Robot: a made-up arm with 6 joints. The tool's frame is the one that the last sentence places. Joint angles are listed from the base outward.
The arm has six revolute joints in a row. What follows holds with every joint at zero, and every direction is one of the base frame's.
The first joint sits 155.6 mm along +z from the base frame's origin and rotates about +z.
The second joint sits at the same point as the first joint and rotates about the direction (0.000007, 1, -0.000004).
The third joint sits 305.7 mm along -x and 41.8 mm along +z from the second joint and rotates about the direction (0.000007, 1, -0.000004).
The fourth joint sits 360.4 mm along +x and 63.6 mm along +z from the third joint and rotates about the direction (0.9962, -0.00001, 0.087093).
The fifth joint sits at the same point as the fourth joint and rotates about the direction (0.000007, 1, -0.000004).
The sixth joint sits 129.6 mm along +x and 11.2 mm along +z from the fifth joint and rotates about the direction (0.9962, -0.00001, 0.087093).
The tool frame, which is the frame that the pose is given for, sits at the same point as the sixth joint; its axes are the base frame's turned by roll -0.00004, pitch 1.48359 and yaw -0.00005 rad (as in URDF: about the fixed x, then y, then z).
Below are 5 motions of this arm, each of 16 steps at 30 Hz.
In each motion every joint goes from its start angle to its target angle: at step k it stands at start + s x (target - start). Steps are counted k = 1, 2, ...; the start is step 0. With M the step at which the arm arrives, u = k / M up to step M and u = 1 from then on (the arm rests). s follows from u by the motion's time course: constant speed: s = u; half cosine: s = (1 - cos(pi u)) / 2; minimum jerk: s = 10 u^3 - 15 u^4 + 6 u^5.
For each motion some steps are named. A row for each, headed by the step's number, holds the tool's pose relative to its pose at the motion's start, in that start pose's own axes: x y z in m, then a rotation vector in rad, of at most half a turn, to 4 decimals.
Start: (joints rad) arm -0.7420 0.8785 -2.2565 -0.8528 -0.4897 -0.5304
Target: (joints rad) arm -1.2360 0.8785 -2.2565 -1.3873 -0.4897 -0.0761
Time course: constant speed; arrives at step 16
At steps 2, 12, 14, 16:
2: -0.0115 0.0094 0.0031 -0.0521 -0.0228 -0.0583
12: -0.0531 0.0664 0.0104 -0.3296 -0.0877 -0.3508
14: -0.0581 0.0788 0.0102 -0.3865 -0.0902 -0.4101
16: -0.0619 0.0913 0.0094 -0.4432 -0.0892 -0.4698

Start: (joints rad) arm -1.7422 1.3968 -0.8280 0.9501 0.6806 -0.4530
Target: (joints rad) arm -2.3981 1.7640 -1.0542 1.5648 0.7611 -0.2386
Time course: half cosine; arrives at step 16
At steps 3, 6, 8, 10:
3: -0.0148 -0.0163 -0.0031 -0.0067 -0.0331 0.1018
6: -0.0520 -0.0648 -0.0162 -0.0345 -0.1332 0.3678
8: -0.0796 -0.1116 -0.0334 -0.0702 -0.2320 0.5875
10: -0.1020 -0.1628 -0.0563 -0.1176 -0.3431 0.7990

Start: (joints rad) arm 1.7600 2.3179 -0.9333 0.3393 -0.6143 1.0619
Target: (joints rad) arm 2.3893 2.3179 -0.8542 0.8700 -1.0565 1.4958
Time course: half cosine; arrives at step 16
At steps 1, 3, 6, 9, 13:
1: 0.0021 0.0007 -0.0006 -0.0033 -0.0002 0.0043
3: 0.0186 0.0056 -0.0053 -0.0289 -0.0012 0.0378
6: 0.0662 0.0164 -0.0233 -0.1032 -0.0014 0.1378
9: 0.1224 0.0222 -0.0539 -0.1950 0.0040 0.2636
13: 0.1761 0.0188 -0.0957 -0.2941 0.0171 0.3965

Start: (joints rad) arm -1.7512 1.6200 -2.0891 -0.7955 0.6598 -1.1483
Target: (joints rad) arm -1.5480 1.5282 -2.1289 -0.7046 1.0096 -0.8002
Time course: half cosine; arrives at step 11
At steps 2, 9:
2: -0.0029 -0.0025 -0.0064 -0.0146 -0.0059 0.0386
9: -0.0264 -0.0229 -0.0783 -0.1964 -0.0632 0.4289

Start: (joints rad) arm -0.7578 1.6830 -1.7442 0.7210 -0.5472 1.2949
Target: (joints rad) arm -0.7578 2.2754 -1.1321 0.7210 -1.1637 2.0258
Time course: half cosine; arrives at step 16
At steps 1, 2, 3, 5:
1: -0.0027 -0.0055 -0.0002 0.0044 -0.0055 0.0030
2: -0.0108 -0.0215 -0.0013 0.0172 -0.0219 0.0118
3: -0.0241 -0.0472 -0.0040 0.0372 -0.0487 0.0252
5: -0.0651 -0.1204 -0.0197 0.0910 -0.1288 0.0602

